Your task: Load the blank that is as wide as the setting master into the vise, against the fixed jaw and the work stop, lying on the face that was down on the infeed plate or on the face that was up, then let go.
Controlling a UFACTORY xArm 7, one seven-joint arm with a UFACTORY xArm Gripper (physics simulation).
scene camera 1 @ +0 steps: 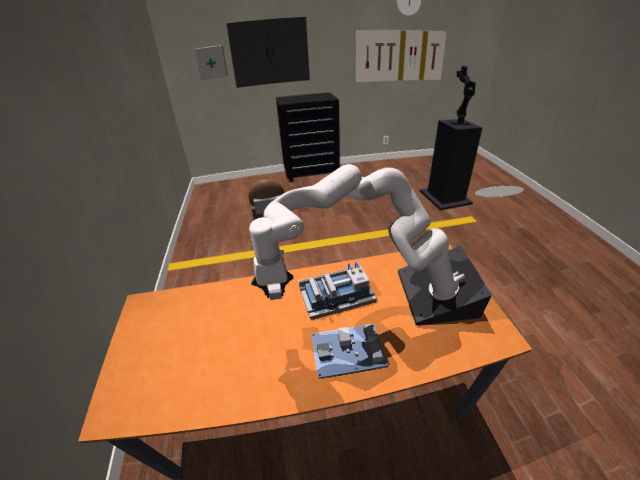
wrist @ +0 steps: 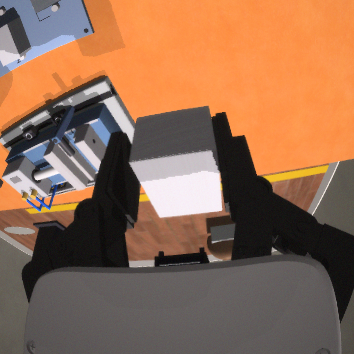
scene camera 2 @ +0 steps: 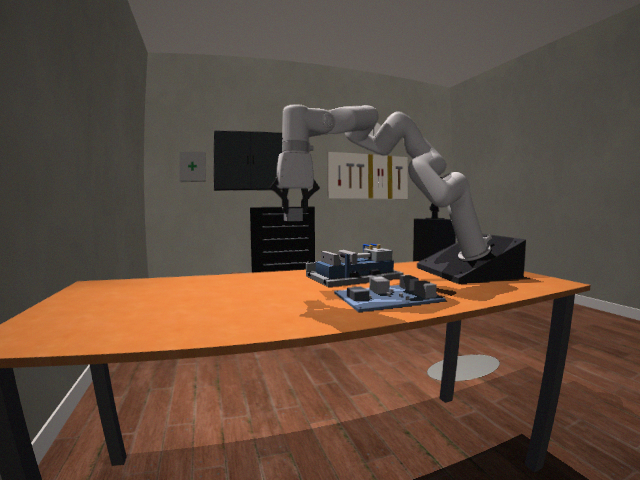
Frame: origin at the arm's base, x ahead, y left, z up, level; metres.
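Seen in the pictures: gripper, fingertip midpoint: point(scene camera 1: 275, 294) point(wrist: 172, 141) point(scene camera 2: 295, 213); arm's base, link origin: point(scene camera 1: 444, 288) point(scene camera 2: 474, 253).
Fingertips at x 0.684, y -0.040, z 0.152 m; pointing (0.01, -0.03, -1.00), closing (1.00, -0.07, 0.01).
Note:
Offsets run from my fingertips to a thing's top centre.
My gripper point(scene camera 1: 274, 290) point(scene camera 2: 294, 209) point(wrist: 172, 141) is shut on a grey block @[dx -0.002, dy -0.025, dz +0.015 m] point(scene camera 1: 275, 291) point(scene camera 2: 293, 214) point(wrist: 175, 145), held between the two black fingers. It hangs high above the table, to the left of the vise in both scene views. The vise @[dx -0.264, dy -0.138, dz -0.135 m] point(scene camera 1: 338, 292) point(scene camera 2: 354, 267) point(wrist: 65, 145) has a blue body, upright grey jaws and a grey base, and stands near the table's far edge. In the wrist view it lies left of the block, apart from it. Whether the block matches the setting master's width cannot be told.
A light-blue plate @[dx -0.220, dy +0.145, dz -0.226 m] point(scene camera 1: 336, 367) point(scene camera 2: 361, 305) point(wrist: 75, 25) with several grey blocks lies in front of the vise. The robot's dark base point(scene camera 1: 467, 304) point(scene camera 2: 509, 258) stands at the table's right. A thin blue post rises at the vise's front, and blue hoses stick up at its right end.

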